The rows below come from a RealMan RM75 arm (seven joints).
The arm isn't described. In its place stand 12 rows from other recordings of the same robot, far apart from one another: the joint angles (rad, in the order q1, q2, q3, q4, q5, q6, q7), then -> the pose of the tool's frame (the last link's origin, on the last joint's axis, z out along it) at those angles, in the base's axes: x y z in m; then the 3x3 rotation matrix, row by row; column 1 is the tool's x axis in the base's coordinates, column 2 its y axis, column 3 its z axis.
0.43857, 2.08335, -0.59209, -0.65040, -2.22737, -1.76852, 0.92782 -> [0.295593 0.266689 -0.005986], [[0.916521 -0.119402 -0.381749], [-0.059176 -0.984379 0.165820], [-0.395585 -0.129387 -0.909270]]
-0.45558, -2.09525, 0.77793, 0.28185, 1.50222, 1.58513, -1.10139 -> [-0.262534 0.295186 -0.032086], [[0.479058 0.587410 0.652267], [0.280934 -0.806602 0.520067], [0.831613 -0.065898 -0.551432]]
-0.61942, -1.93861, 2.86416, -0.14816, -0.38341, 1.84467, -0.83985 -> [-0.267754 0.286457 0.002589], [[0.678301 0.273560 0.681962], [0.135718 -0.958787 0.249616], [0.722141 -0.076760 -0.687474]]
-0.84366, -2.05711, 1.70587, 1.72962, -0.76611, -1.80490, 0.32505 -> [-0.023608 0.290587 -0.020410], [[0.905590 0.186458 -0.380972], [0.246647 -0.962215 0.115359], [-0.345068 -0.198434 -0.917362]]
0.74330, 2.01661, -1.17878, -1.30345, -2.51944, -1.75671, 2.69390 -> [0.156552 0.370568 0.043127], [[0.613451 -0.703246 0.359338], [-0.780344 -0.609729 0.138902], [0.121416 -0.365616 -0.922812]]
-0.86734, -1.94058, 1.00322, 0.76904, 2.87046, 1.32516, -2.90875 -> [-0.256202 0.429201 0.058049], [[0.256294 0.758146 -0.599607], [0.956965 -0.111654 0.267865], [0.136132 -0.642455 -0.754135]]
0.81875, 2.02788, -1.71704, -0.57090, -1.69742, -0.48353, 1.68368 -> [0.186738 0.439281 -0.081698], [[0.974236 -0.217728 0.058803], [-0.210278 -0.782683 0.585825], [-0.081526 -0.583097 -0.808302]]
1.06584, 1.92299, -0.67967, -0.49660, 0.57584, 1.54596, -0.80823 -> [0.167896 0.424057 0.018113], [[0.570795 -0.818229 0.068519], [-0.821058 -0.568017 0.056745], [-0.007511 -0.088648 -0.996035]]
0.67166, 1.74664, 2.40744, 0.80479, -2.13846, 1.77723, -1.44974 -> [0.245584 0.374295 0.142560], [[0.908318 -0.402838 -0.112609], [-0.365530 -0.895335 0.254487], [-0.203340 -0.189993 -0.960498]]
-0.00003, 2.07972, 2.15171, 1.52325, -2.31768, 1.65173, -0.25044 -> [0.325691 0.219548 0.079563], [[-0.095444 -0.961098 0.259194], [-0.935366 0.175673 0.306969], [-0.340561 -0.213143 -0.915745]]
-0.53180, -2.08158, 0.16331, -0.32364, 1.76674, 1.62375, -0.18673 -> [-0.219522 0.273475 -0.072345], [[0.480309 0.532154 0.697220], [-0.206364 -0.704036 0.679519], [0.852477 -0.470261 -0.228337]]
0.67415, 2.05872, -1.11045, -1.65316, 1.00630, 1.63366, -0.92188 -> [0.062691 0.356058 0.077305], [[0.977753 -0.162765 -0.132316], [-0.107089 -0.929725 0.352339], [-0.180366 -0.330331 -0.926472]]
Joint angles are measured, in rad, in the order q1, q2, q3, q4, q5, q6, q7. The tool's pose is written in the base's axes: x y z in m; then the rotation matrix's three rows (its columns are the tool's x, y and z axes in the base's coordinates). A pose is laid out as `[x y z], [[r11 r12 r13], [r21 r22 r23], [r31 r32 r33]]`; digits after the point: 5 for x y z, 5 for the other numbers.
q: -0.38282 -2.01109 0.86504 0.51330 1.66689 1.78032 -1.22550
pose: [-0.27371 0.27114 0.01015], [[0.66011 0.39793 0.63711], [0.28923 -0.91741 0.27334], [0.69326 0.00384 -0.72068]]
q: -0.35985 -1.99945 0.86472 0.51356 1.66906 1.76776 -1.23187
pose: [-0.28362 0.26694 0.01378], [[0.66180 0.43023 0.61394], [0.30917 -0.90268 0.29930], [0.68296 -0.00826 -0.73041]]
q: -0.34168 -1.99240 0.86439 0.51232 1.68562 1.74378 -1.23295
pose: [-0.29338 0.26328 0.01399], [[0.67171 0.46033 0.58043], [0.33148 -0.88746 0.32022], [0.66251 -0.02269 -0.74871]]
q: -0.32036 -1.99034 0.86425 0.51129 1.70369 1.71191 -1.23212
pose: [-0.30379 0.25865 0.01217], [[0.67944 0.49458 0.54199], [0.35710 -0.86818 0.34458], [0.64097 -0.04058 -0.76650]]
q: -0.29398 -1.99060 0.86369 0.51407 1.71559 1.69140 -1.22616
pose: [-0.31320 0.25183 0.01099], [[0.68280 0.52086 0.51234], [0.37539 -0.85172 0.36560], [0.62680 -0.05730 -0.77707]]
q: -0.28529 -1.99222 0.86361 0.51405 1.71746 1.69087 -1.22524
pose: [-0.31520 0.24887 0.01022], [[0.67985 0.52783 0.50912], [0.38171 -0.84747 0.36891], [0.62619 -0.05646 -0.77763]]
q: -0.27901 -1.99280 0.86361 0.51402 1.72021 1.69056 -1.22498
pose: [-0.31685 0.24662 0.00975], [[0.67839 0.53292 0.50576], [0.38714 -0.84435 0.37040], [0.62443 -0.05548 -0.77911]]
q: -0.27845 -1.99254 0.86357 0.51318 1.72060 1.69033 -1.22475
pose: [-0.31714 0.24635 0.00970], [[0.67813 0.53383 0.50515], [0.38812 -0.84379 0.37066], [0.62411 -0.05529 -0.77938]]
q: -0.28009 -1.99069 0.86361 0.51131 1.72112 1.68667 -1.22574
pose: [-0.31768 0.24705 0.01000], [[0.67906 0.53584 0.50176], [0.38967 -0.84238 0.37224], [0.62213 -0.05725 -0.78082]]
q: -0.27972 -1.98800 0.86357 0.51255 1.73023 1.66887 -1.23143
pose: [-0.32079 0.24809 0.01002], [[0.68477 0.54653 0.48206], [0.39953 -0.83476 0.37887], [0.60947 -0.06684 -0.78998]]
